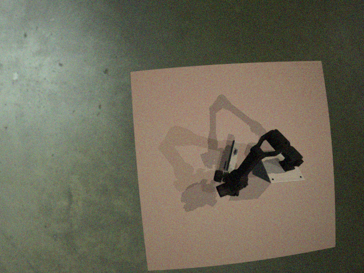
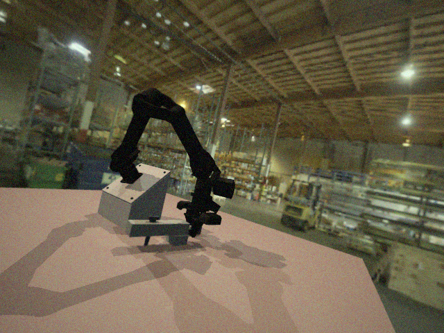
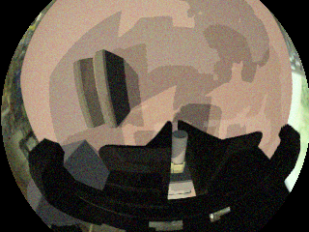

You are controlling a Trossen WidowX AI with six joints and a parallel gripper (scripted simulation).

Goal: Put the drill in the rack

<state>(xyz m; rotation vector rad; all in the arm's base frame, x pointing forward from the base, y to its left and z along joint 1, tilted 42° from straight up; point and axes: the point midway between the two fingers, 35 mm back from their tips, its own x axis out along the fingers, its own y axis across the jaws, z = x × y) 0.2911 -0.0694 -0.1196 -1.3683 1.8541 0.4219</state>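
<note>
Now: the drill 20 mm behind my gripper tip, 50 mm to the right of it and 30 mm above it. From my gripper tip the other things lie so: dark key (60 mm behind, 140 mm to the right, 40 mm above); grey rack (50 mm behind, 70 mm to the left).
</note>
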